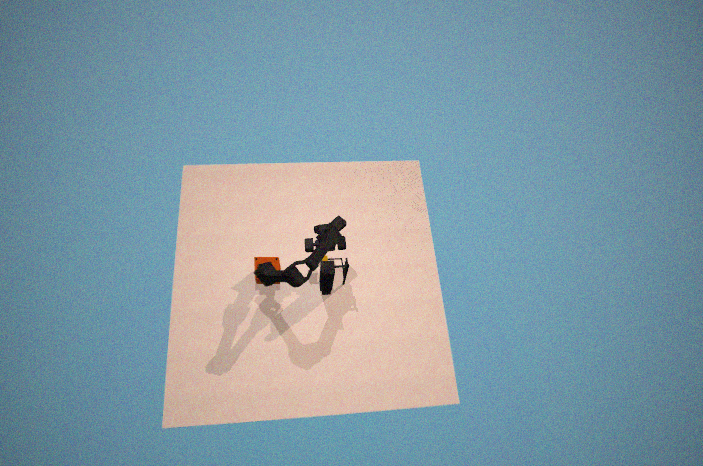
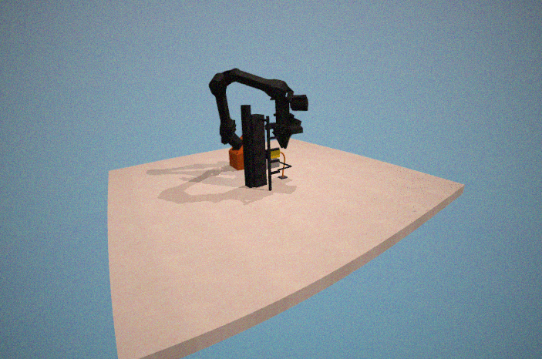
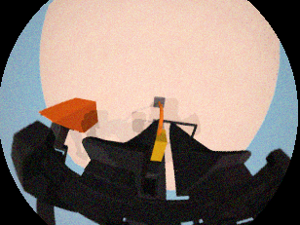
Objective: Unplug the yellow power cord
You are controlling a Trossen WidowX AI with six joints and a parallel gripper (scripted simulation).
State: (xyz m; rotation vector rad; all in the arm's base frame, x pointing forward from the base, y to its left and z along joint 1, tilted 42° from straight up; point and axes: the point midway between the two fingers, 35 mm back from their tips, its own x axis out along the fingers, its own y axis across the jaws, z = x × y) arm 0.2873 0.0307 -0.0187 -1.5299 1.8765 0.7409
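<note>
My gripper tip is 7 cm to the left of the yellow plug and 1 cm past it. From my gripper tip the other things lie so: power strip 14 cm to the right, 2 cm behind, 1 cm above; then grey foot 13 cm below, 1 cm to the right; then thin black rack 14 cm to the right, 7 cm ahead, 1 cm above.
</note>
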